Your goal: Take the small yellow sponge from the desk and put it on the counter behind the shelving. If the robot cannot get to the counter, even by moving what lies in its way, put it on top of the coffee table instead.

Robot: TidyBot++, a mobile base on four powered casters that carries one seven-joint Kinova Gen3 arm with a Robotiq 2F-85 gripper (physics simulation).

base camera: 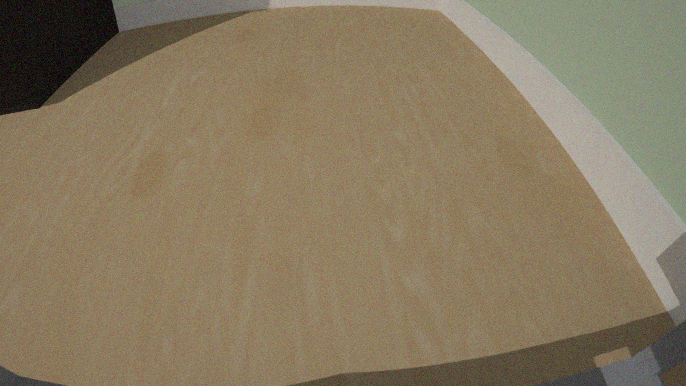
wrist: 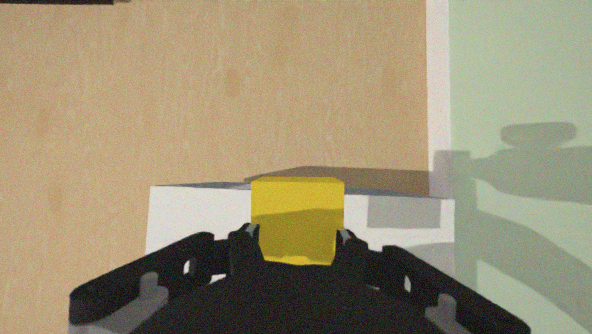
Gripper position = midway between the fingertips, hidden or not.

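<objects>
My gripper visible in the wrist view (297, 232), and it is out of frame in the base camera view. Yellow sponge in the wrist view (299, 217), and it is out of frame in the base camera view.
</objects>
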